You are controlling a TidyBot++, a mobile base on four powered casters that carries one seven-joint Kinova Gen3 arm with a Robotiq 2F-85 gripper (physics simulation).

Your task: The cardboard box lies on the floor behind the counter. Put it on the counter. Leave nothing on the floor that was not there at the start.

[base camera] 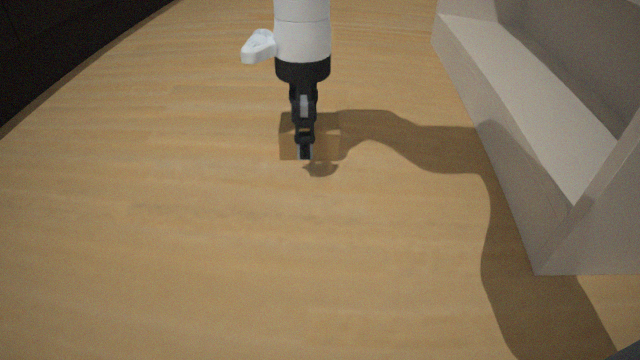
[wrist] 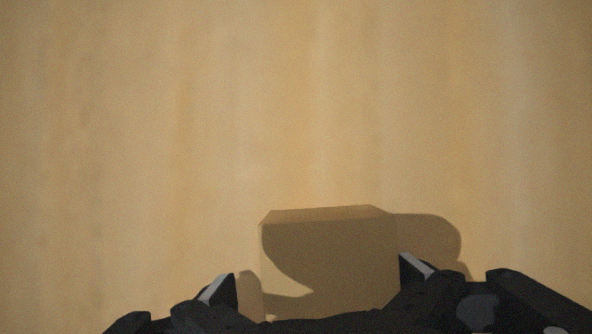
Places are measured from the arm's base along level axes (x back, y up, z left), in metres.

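Pixels of known places: gripper, between the fingertips: (base camera: 304,140) (wrist: 315,281).
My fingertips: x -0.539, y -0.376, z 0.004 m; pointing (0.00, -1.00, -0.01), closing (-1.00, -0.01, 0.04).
Ahead of a thing's pixels: the offset from my fingertips to its top centre. "*": to the spot under its first point.
The cardboard box @[dx -0.006, dy +0.029, dz -0.008 m] (base camera: 326,146) (wrist: 330,260) sits on the wooden floor, partly covered by the arm's shadow. My gripper (base camera: 305,151) (wrist: 315,281) is open and points down over the box. In the wrist view the box shows between the two fingers, with a gap at the left finger and the right fingertip overlapping the box's right edge. The near end of the box is hidden behind the gripper body. Whether a finger touches the box I cannot tell. No counter top shows that I can make out.
A pale beige structure (base camera: 510,105) with a low ledge and an upright end panel stands along the right side in the base view. A dark front @[* dx -0.392, dy +0.060, dz +0.689 m] (base camera: 60,45) runs along the left. The arm's shadow falls across the floor towards the beige structure.
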